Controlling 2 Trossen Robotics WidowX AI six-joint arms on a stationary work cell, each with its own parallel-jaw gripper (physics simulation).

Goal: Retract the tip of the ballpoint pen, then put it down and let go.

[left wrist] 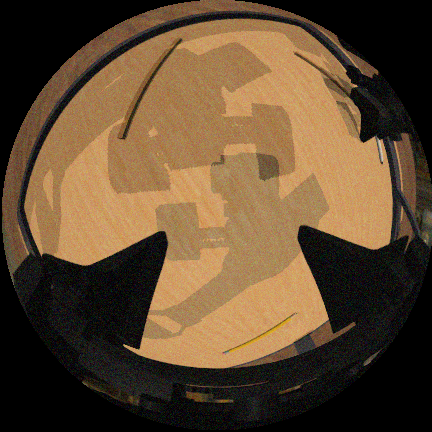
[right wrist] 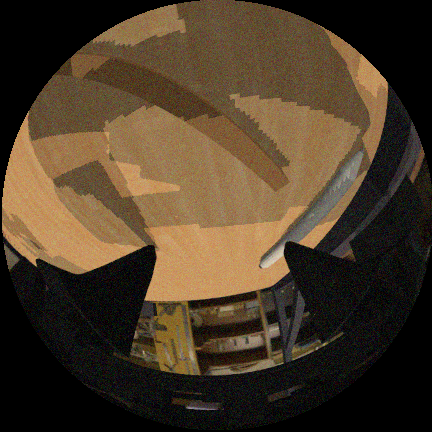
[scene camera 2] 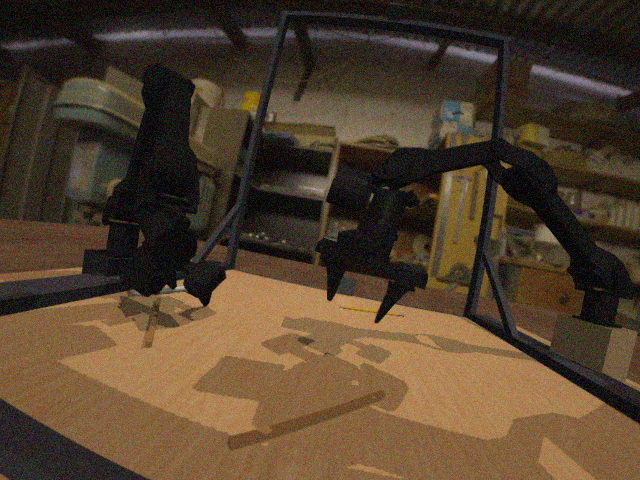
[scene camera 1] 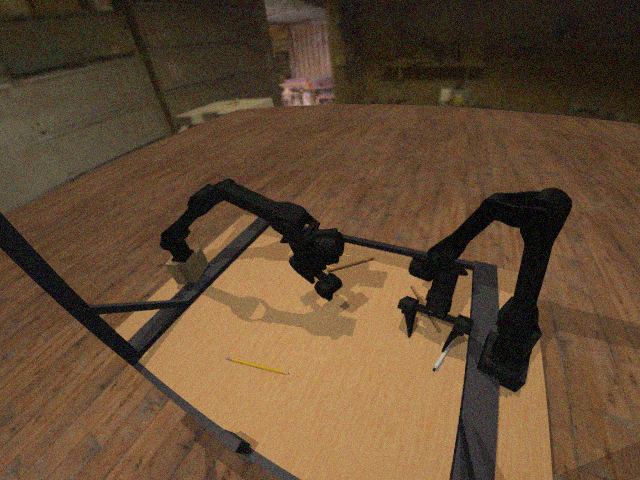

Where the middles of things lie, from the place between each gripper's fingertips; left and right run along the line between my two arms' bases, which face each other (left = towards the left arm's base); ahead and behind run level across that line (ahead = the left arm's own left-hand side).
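The ballpoint pen (right wrist: 345,176) is 6 cm to the right of my right hand. Counted from my left hand, the ballpoint pen is 370 mm to the right, 50 mm below and 50 mm behind. Going by its middle, the ballpoint pen is nearer to my right hand than to my left hand.
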